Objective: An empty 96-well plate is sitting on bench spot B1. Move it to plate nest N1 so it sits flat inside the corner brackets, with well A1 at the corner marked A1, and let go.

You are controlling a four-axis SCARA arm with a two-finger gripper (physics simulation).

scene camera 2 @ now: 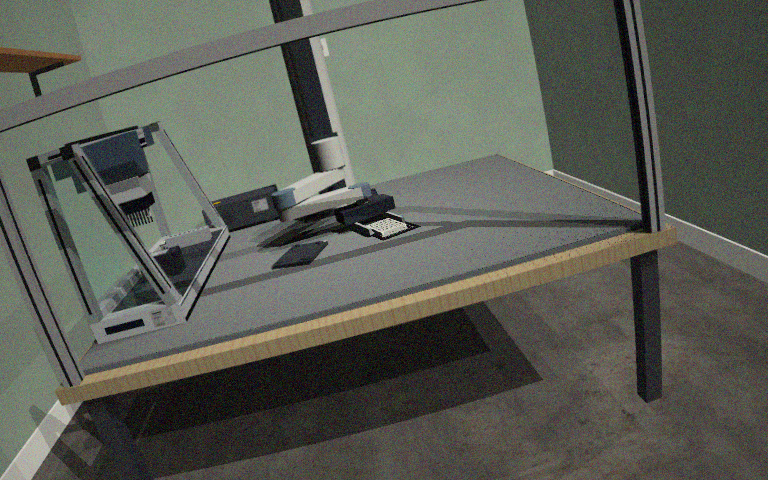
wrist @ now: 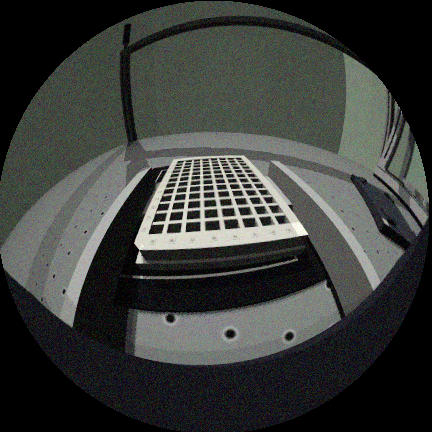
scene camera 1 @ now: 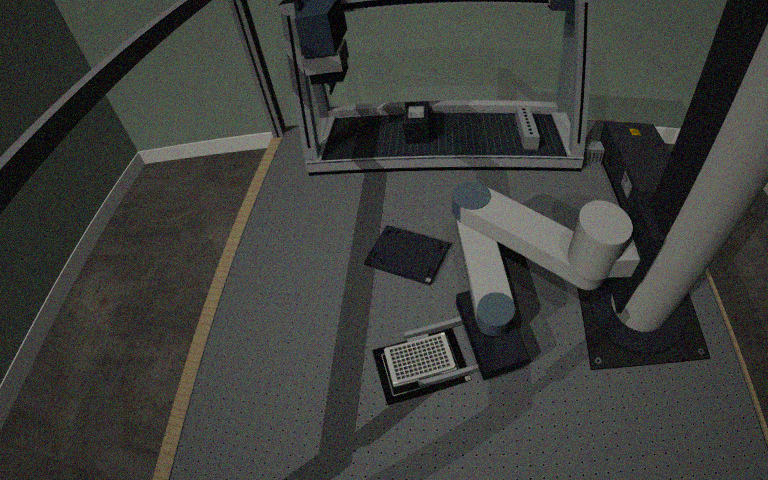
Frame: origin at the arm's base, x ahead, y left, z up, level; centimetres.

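Seen in the pictures: gripper, fingertip midpoint: [scene camera 2: 387,226] [wrist: 211,170] [scene camera 1: 411,360]; arm's base, origin of the base link: [scene camera 1: 637,307].
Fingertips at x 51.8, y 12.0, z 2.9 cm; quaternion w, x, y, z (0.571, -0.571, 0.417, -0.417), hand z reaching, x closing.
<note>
Pixels of each thing's top centre, then the offset from my fingertips to it. "spot": a spot on its surface instead.
- white 96-well plate, middle of its top: [wrist: 213,177] [scene camera 1: 419,357] [scene camera 2: 385,225] dx -1.5, dy -0.5, dz +0.1 cm
- dark plate nest N1, middle of its top: [wrist: 389,202] [scene camera 1: 406,250] [scene camera 2: 299,250] dx +2.7, dy -27.2, dz +0.2 cm
- small pale mark, middle of its top: [scene camera 1: 428,279] dx -2.4, dy -19.4, dz -0.4 cm
- black block, surface spot: [scene camera 1: 417,129] spot: dx +0.8, dy -63.5, dz +8.2 cm
- pale rack, surface spot: [scene camera 1: 527,129] spot: dx -30.6, dy -64.0, dz +7.8 cm
- dark box, surface spot: [scene camera 1: 640,164] spot: dx -59.9, dy -47.2, dz +9.9 cm
- frame post, surface spot: [scene camera 2: 645,169] spot: dx +52.2, dy +56.5, dz +12.6 cm
The white 96-well plate [scene camera 1: 419,358] [scene camera 2: 387,226] [wrist: 215,240] lies level at the black bench spot B1 [scene camera 1: 390,397] [wrist: 225,295]. My gripper [scene camera 1: 412,360] [scene camera 2: 387,227] [wrist: 211,170] is shut on the plate, one finger along each long side, pads against its edges. A white outline on B1 shows below the plate's near edge in the wrist view; whether the plate touches B1 is hard to tell. The dark plate nest N1 [scene camera 1: 407,254] [scene camera 2: 300,254] [wrist: 382,210] holds no plate. A small pale mark [scene camera 1: 428,279] is at one nest corner, too small to read.
A framed deck machine [scene camera 1: 447,164] stands beyond the nest, holding a black block [scene camera 1: 417,129] and a pale rack [scene camera 1: 527,129]. A dark box [scene camera 1: 640,164] [scene camera 2: 249,206] stands beside the arm's column [scene camera 1: 696,226]. A frame post [scene camera 2: 645,169] rises at the bench corner.
</note>
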